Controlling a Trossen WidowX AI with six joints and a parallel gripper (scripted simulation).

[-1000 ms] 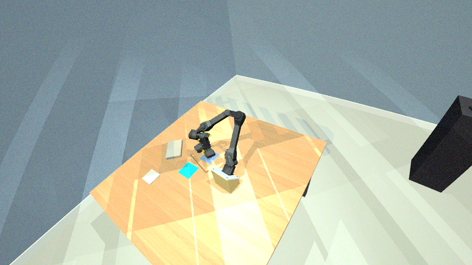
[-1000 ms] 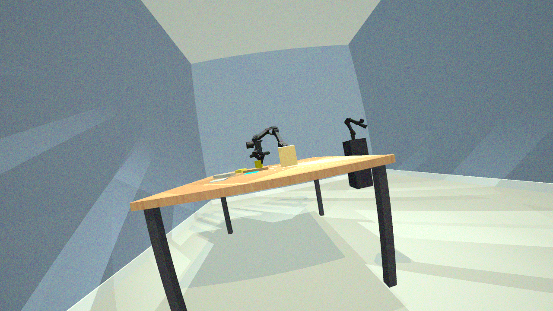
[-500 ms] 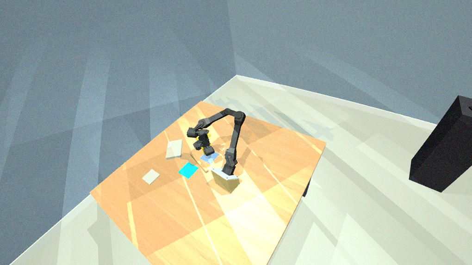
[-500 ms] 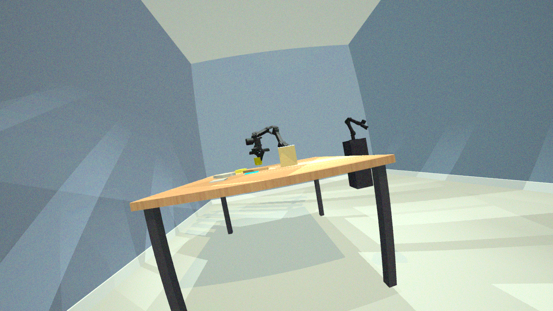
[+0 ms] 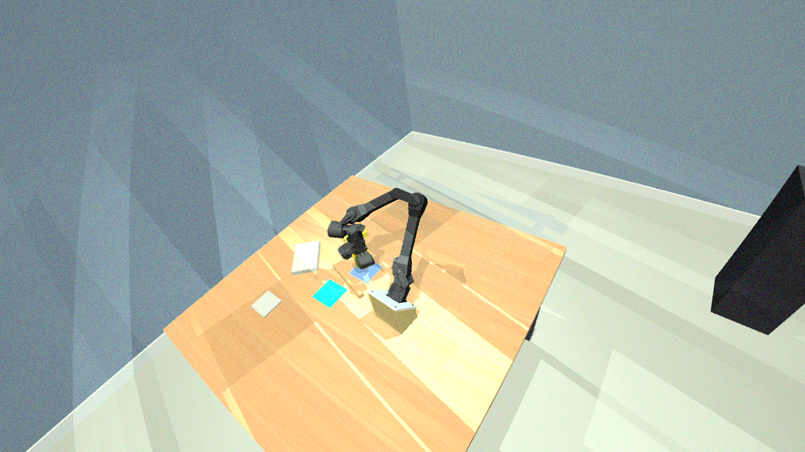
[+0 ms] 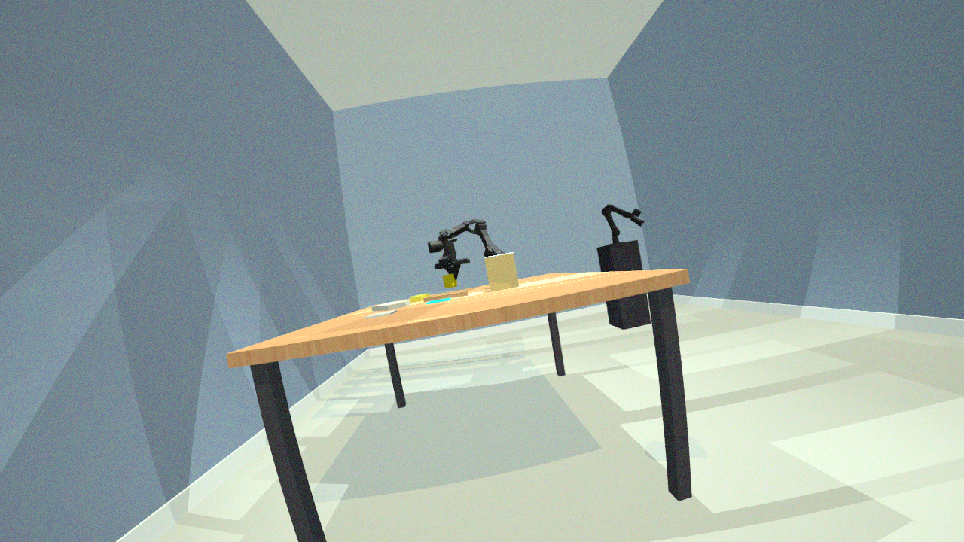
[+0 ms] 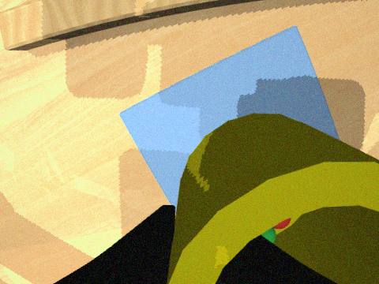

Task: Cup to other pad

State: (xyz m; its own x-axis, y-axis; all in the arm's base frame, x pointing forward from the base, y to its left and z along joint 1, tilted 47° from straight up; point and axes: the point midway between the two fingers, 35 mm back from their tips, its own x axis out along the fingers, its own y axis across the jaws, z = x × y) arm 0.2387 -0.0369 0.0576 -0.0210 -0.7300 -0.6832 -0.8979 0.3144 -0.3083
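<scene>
The cyan pad is 70 mm ahead of my gripper tip, 170 mm to the left of it and 90 mm below it. Also, from my gripper tip: yellow cup 20 mm ahead, 20 mm to the right; then green marble 20 mm ahead, 30 mm to the right, 20 mm below; then red marble 30 mm ahead, 30 mm to the right, 20 mm below.
</scene>
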